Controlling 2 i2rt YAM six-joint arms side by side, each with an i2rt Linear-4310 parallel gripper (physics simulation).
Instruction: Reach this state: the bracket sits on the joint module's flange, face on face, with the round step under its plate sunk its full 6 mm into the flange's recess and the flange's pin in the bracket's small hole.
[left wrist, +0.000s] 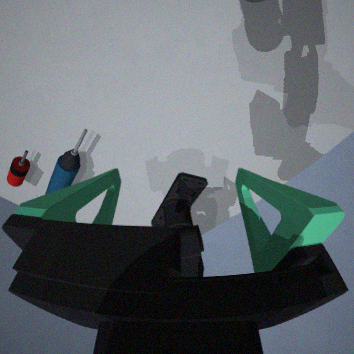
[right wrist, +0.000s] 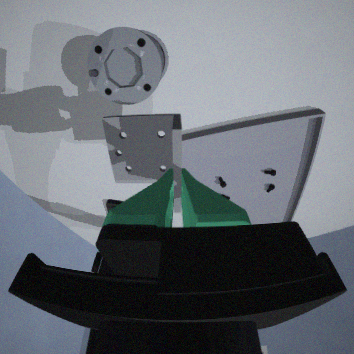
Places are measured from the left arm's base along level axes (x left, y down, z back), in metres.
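Pixels of known places: left gripper, fingertip midpoint: (left wrist: 177, 174); right gripper, fingertip midpoint: (right wrist: 176, 174); left arm's base, link origin: (left wrist: 175, 203).
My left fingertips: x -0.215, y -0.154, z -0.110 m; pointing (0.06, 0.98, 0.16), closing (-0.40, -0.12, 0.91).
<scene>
For each thing: its top centre in the pictures, then the offset to it from my left fingertips. "spot": a spot on its surface instead.
- round grey joint module, top centre: (right wrist: 121, 68) dz +0.031, dx -0.210, dy +0.091 m
- pin, top centre: (right wrist: 93, 73) dz +0.052, dx -0.195, dy +0.091 m
- grey tray, top centre: (right wrist: 247, 216) dz +0.057, dx -0.542, dy +0.138 m
- blue screwdriver, surface spot: (left wrist: 62, 175) spot: dz -0.134, dx +0.153, dy +0.113 m
- red-and-black tool, top centre: (left wrist: 15, 172) dz -0.233, dx +0.181, dy +0.120 m
The grey bracket (right wrist: 142, 150) hangs in the right wrist view, its plate with several small holes facing the camera. My right gripper (right wrist: 176, 174) is shut on the bracket's upright side wall. The round grey joint module (right wrist: 157, 50) stands beyond the bracket, apart from it. Its flange (right wrist: 106, 60) shows the angular recess, several dark holes and the pin (right wrist: 93, 73) at the left edge. In the left wrist view, a dark sliver of a thing shows at the top edge. My left gripper (left wrist: 177, 174) is open and empty, away from the bracket. The step under the plate is hidden.
A grey tray (right wrist: 240, 155) with several black screws (right wrist: 270, 172) lies right of the bracket. A blue screwdriver (left wrist: 62, 175) and a red-and-black tool (left wrist: 18, 172) are at the left. A black post with a flat head (left wrist: 181, 192) shows between the left fingers. Arm shadows cross the table.
</scene>
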